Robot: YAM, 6 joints.
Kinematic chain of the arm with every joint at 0, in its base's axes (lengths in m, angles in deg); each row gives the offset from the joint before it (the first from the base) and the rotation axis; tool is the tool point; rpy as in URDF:
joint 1: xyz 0 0 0.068 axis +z
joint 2: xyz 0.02 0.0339 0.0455 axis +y
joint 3: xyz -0.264 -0.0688 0 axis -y
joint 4: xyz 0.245 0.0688 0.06 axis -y
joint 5: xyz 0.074 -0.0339 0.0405 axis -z
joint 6: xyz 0.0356 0 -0.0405 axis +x
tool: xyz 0 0 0 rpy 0 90 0
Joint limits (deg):
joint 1: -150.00..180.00
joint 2: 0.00..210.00
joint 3: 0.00..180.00
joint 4: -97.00..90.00
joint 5: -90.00..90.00
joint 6: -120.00..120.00
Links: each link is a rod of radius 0.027 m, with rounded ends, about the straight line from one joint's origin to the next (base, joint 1, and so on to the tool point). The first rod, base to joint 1, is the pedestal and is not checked.
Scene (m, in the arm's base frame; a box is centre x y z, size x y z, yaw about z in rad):
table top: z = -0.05
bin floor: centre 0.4 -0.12 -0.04 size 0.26 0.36 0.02 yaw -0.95
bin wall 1: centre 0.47 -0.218 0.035 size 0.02 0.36 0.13 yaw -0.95
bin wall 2: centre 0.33 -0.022 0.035 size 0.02 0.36 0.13 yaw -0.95
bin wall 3: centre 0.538 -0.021 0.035 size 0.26 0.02 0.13 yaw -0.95
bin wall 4: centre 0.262 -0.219 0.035 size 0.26 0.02 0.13 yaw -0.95
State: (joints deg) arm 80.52 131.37 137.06 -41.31 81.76 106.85
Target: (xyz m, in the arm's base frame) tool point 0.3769 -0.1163 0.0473
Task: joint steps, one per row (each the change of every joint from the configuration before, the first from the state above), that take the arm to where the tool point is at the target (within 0.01 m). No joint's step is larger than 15 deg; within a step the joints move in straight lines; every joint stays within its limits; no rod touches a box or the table.
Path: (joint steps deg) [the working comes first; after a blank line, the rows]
Joints at the target: -12.04 140.84 88.20 -58.07 80.72 106.85
Straight joint move there: touches bin wall 2, bin wall 3.

1: -12.69 -4.62 -4.57 -3.58 -7.63 2.63
2: -12.68 -4.61 -4.57 -3.58 -7.63 2.63
3: -12.69 -4.62 -4.57 -3.58 -7.62 2.63
4: -12.68 -4.62 -4.57 -3.58 -7.63 2.63
5: -12.69 -4.62 -4.57 -3.58 -7.63 2.63
6: -9.71 10.86 -8.67 0.38 12.37 -4.38
7: -9.71 10.85 -8.67 0.38 12.36 -4.39
8: -9.71 10.85 -8.67 0.38 12.37 -4.38

